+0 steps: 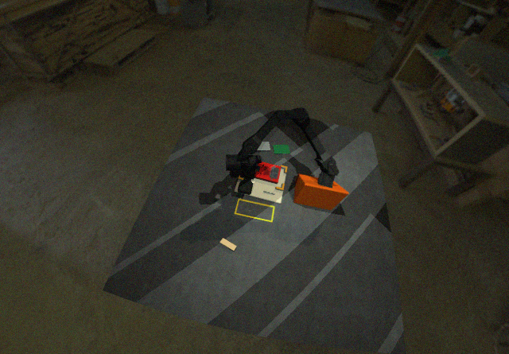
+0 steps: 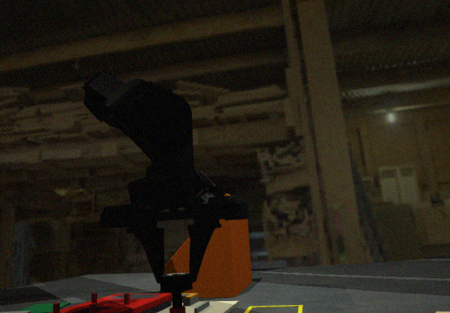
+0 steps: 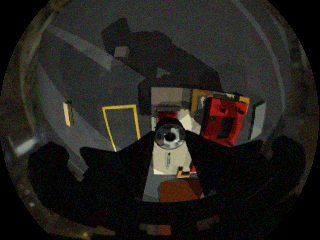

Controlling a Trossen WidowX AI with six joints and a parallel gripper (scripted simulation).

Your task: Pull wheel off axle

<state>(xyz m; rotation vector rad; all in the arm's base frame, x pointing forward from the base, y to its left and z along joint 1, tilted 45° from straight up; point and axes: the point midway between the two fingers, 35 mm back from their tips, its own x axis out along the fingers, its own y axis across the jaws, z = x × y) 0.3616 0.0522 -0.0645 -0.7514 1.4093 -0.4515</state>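
My gripper tip is 20 mm above the upright axle. From my gripper tip the other things lie so: wheel right at my gripper tip; wooden block 300 mm to the left, 50 mm below, 20 mm behind; grey cube 120 mm ahead, 100 mm to the left, 50 mm below.
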